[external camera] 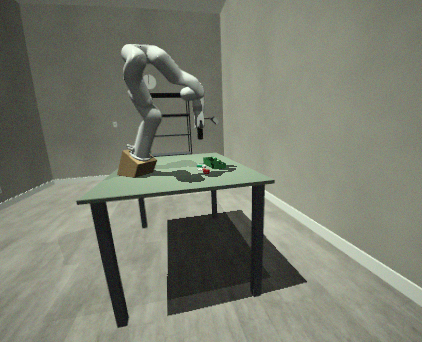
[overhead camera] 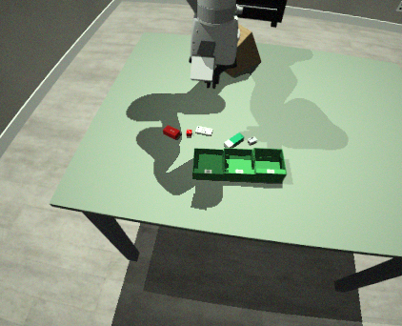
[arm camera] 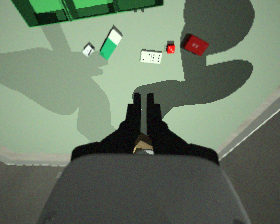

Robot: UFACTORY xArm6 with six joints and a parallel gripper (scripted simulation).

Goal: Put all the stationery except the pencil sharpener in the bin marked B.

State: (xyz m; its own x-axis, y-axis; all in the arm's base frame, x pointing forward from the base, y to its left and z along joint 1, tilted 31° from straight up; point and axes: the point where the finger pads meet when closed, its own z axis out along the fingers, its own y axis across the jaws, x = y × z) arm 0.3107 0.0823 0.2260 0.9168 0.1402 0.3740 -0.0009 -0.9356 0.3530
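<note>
The joined green bins lies 20 cm below my hand, 11 cm ahead of it and 10 cm to the left of it. From my hand the other things lie so: red block (21 cm below, 13 cm to the right); red die (21 cm below, 6 cm to the right); white domino (21 cm below, 2 cm to the right, 2 cm behind).
</note>
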